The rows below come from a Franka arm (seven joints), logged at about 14 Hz.
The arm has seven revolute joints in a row. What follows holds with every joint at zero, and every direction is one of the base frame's.
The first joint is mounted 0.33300 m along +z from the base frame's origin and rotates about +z.
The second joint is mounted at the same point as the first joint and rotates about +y.
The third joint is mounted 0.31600 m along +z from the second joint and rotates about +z.
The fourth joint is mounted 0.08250 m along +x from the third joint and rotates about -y.
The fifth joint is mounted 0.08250 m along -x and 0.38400 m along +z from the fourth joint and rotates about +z.
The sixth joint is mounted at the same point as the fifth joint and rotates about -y.
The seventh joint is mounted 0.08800 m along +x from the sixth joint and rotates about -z.
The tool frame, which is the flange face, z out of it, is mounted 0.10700 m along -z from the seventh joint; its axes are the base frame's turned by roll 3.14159, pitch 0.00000 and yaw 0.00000 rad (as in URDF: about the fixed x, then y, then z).
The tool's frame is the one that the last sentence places.
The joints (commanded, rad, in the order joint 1, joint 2, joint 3, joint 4, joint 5, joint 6, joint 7), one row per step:
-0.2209 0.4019 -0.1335 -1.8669 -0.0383 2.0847 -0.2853
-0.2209 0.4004 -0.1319 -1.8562 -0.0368 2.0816 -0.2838
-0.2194 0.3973 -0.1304 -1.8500 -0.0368 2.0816 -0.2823
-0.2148 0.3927 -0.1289 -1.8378 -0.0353 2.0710 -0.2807
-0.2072 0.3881 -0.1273 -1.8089 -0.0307 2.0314 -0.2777
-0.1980 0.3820 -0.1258 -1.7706 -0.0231 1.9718 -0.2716
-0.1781 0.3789 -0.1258 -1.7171 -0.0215 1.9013 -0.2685
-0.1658 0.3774 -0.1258 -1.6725 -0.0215 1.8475 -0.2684
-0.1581 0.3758 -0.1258 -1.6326 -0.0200 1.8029 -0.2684
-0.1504 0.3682 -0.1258 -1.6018 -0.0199 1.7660 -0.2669
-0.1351 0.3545 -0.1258 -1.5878 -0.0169 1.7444 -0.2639
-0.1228 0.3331 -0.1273 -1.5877 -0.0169 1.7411 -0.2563
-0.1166 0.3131 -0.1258 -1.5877 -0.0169 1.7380 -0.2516
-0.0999 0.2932 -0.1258 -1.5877 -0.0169 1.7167 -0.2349
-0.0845 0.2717 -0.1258 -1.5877 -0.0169 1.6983 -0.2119
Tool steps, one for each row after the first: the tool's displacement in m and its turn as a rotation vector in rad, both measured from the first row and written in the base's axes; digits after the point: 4 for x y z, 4 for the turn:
0.0032 0.0002 0.0051 -0.0016 -0.0092 -0.0006
0.0057 0.0013 0.0096 -0.0040 -0.0182 0.0011
0.0093 0.0043 0.0168 -0.0043 -0.0248 0.0043
0.0147 0.0090 0.0291 0.0009 -0.0205 0.0061
0.0201 0.0152 0.0453 0.0108 -0.0085 0.0040
0.0287 0.0264 0.0659 0.0153 0.0045 0.0178
0.0348 0.0334 0.0830 0.0172 0.0120 0.0285
0.0393 0.0379 0.0989 0.0191 0.0146 0.0345
0.0420 0.0427 0.1152 0.0190 0.0130 0.0397
0.0435 0.0528 0.1288 0.0207 0.0061 0.0503
0.0429 0.0599 0.1422 0.0162 -0.0119 0.0538
0.0416 0.0649 0.1546 0.0138 -0.0288 0.0567
0.0391 0.0759 0.1657 0.0135 -0.0281 0.0558
0.0362 0.0860 0.1778 0.0113 -0.0319 0.0477

